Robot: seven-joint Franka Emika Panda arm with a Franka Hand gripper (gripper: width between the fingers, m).
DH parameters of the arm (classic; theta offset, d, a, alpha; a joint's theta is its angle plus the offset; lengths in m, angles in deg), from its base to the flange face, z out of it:
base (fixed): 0 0 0 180
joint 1: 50.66 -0.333 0 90
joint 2: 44.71 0 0 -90
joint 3: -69.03 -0.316 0.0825 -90
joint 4: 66.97 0 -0.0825 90
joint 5: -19.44 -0.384 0 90
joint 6: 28.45 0 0.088 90
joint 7: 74.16 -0.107 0 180
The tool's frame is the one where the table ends.
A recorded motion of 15 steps. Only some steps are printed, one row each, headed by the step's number.
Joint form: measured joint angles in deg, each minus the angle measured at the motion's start. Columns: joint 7, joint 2, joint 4, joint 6, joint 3, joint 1, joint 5.
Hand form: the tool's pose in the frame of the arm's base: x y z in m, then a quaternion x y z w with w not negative. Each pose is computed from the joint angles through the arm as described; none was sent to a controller.
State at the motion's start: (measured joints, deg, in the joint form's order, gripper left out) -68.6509 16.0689 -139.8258 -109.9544 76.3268 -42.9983 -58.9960
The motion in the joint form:
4: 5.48 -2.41 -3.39 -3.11 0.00 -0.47 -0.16
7: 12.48 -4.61 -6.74 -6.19 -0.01 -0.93 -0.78
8: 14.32 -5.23 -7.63 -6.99 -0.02 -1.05 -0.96
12: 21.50 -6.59 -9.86 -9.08 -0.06 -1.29 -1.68
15: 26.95 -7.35 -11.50 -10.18 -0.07 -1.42 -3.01
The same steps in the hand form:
4: 0.6885 -0.0405 0.1383 -0.73316 0.22914 0.20146 0.60777
7: 0.6842 -0.0402 0.1406 -0.74879 0.20456 0.15232 0.61178
8: 0.6830 -0.0401 0.1417 -0.75273 0.19771 0.13928 0.61229
12: 0.6796 -0.0405 0.1423 -0.76493 0.16567 0.09254 0.61552
15: 0.6765 -0.0404 0.1412 -0.76820 0.14314 0.05744 0.62135

